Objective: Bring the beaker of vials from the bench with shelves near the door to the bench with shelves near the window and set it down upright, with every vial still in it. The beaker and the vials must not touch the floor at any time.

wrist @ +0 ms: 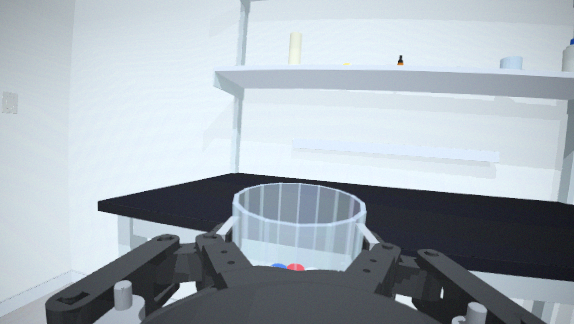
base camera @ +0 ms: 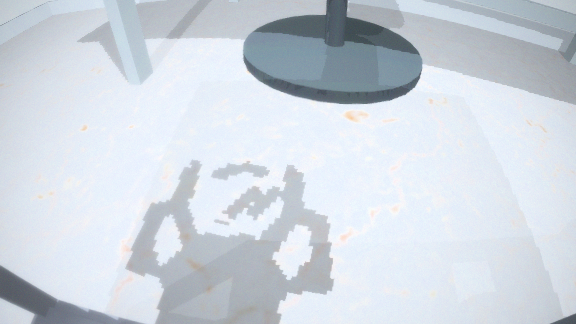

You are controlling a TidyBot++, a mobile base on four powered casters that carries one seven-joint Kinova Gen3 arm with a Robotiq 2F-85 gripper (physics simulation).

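The clear glass beaker (wrist: 299,235) is upright between the fingers of my gripper (wrist: 296,234), which is shut on it. A blue vial cap (wrist: 278,266) and a red vial cap (wrist: 295,267) show low inside the beaker, with a bit of a white one beside them. The rest of the vials and the beaker's bottom are hidden behind the gripper body. A bench with a black top (wrist: 165,197) and shelves stands beyond the beaker in the wrist view. Whether it is the bench near the door or near the window, I cannot tell.
A shelf (wrist: 390,82) above the bench bears a cream cylinder (wrist: 295,49), a small dark-topped bottle (wrist: 400,60) and a pale blue container (wrist: 511,63). In the base view, a round dark stool base (base camera: 295,60) stands ahead on the floor, with a pale bench leg (base camera: 131,45) to its left.
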